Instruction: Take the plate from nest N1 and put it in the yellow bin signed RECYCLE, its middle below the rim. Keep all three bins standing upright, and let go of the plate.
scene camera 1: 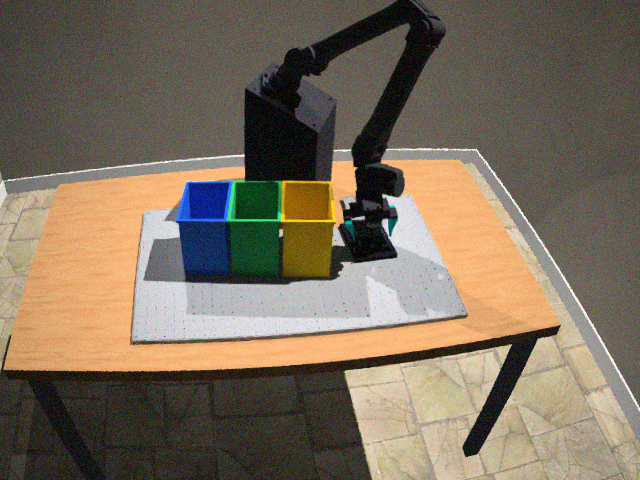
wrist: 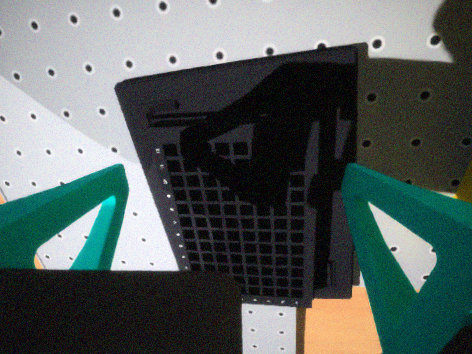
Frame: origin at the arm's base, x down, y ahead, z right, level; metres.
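Seen in the pictures: gripper, fingertip midpoint: (scene camera 1: 372, 238) (wrist: 235, 175); arm's base at its link origin: (scene camera 1: 279, 89).
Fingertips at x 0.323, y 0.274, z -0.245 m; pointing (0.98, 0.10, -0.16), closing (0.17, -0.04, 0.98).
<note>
Pixels of each thing's top centre, then the offset from my fingertips to it. "*": a spot on its surface instead. Level surfaces: height alone.
- black plate with square wells, top centre: (wrist: 239, 232) (scene camera 1: 369, 232) dx +0.017, dy -0.046, dz -0.002 m
- black nest at a spot on its surface: (wrist: 135, 95) (scene camera 1: 393, 253) * dx +0.035, dy +0.025, dz -0.058 m
- yellow bin at its top centre: (scene camera 1: 307, 200) dx -0.133, dy +0.012, dz +0.180 m
- green bin at its top centre: (scene camera 1: 255, 200) dx -0.133, dy +0.005, dz +0.311 m
- blue bin at its top centre: (scene camera 1: 205, 200) dx -0.133, dy -0.002, dz +0.442 m
- grey perforated board at its surface level: dx +0.046 m
- wooden table at its surface level: dx +0.060 m
The black plate with square wells (scene camera 1: 370, 238) (wrist: 240, 225) lies in the black nest (scene camera 1: 385, 253) (wrist: 135, 95) to the right of the bins; shadow covers part of it. The nest's label is not readable. My gripper (scene camera 1: 372, 227) (wrist: 235, 175) is open and empty, pointing down over the plate. In the wrist view one teal finger is left of the plate and the other overlaps the nest's right edge. The yellow bin (scene camera 1: 307, 250) (wrist: 465, 186) stands upright left of the nest; its sign does not show.
The green bin (scene camera 1: 254, 250) and blue bin (scene camera 1: 206, 249) stand upright in a row left of the yellow one. All stand on the grey perforated board (scene camera 1: 232, 328) on the wooden table (scene camera 1: 77, 310). The arm's dark pedestal (scene camera 1: 281, 139) is behind the bins.
</note>
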